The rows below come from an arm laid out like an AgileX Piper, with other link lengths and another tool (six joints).
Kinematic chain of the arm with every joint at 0, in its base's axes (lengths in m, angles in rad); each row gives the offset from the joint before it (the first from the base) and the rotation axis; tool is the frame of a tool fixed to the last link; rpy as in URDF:
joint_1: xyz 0 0 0.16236 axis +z
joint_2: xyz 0 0 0 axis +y
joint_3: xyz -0.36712 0 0.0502 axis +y
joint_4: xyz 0.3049 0 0.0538 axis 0.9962 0 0.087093
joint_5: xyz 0 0 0 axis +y
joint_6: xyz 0.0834 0 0.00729 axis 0.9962 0 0.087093
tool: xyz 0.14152 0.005 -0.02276 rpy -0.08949 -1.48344 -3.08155
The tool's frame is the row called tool.
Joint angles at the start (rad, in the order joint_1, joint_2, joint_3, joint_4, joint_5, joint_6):
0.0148 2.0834 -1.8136 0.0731 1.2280 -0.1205
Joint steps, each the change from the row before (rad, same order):
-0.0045 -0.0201 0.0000 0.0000 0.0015 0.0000
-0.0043 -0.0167 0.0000 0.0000 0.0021 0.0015
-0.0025 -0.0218 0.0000 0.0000 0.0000 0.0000
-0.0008 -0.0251 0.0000 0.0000 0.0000 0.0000
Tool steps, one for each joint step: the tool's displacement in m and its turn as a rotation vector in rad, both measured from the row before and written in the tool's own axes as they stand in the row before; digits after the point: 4 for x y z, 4 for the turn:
0.0004 0.0020 -0.0108 -0.0024 0.0186 0.0036
0.0001 0.0019 -0.0090 -0.0021 0.0146 0.0050
0.0008 0.0009 -0.0116 -0.0025 0.0217 0.0016
0.0010 0.0000 -0.0134 -0.0024 0.0250 -0.0002

